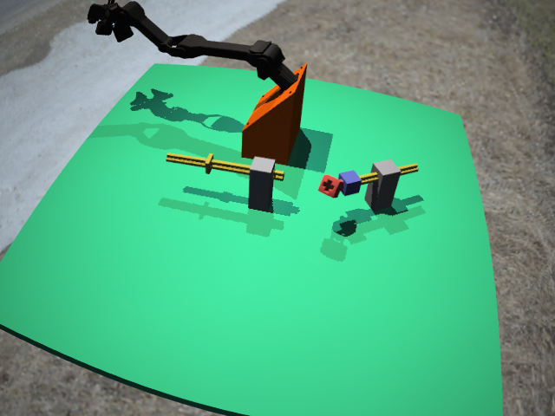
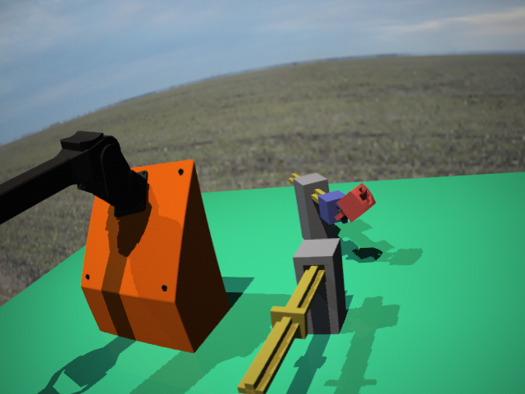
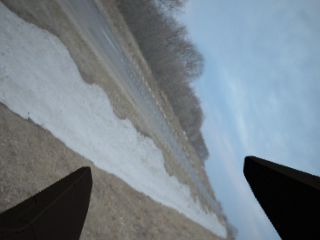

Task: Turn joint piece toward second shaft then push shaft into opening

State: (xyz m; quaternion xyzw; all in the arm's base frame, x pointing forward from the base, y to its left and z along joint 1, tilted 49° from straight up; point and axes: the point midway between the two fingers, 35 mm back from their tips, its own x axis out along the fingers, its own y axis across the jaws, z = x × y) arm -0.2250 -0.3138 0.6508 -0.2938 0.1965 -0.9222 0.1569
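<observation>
The red joint piece lies 580 mm ahead of my gripper tip, 850 mm to the left of it and 250 mm below it.
</observation>
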